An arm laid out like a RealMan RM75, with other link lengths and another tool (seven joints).
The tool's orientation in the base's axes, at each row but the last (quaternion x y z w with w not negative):
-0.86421 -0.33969 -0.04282 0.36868
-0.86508 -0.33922 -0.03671 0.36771
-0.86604 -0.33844 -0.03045 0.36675
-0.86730 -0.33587 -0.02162 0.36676
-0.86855 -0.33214 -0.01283 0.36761
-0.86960 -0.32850 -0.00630 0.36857
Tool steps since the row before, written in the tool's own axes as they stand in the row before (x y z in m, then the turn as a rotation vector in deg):
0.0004 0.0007 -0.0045 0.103 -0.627 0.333
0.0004 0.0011 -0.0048 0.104 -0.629 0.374
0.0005 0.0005 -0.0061 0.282 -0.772 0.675
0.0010 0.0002 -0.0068 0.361 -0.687 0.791
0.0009 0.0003 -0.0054 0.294 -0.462 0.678
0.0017 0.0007 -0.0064 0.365 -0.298 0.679
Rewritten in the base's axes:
0.0015 -0.0031 0.0030 -0.368 0.591 0.173
0.0019 -0.0035 0.0029 -0.376 0.620 0.145
0.0019 -0.0040 0.0043 -0.385 0.989 0.067
0.0023 -0.0040 0.0051 -0.297 1.066 -0.048
0.0021 -0.0031 0.0040 -0.192 0.841 -0.125
0.0032 -0.0035 0.0046 -0.042 0.798 -0.212

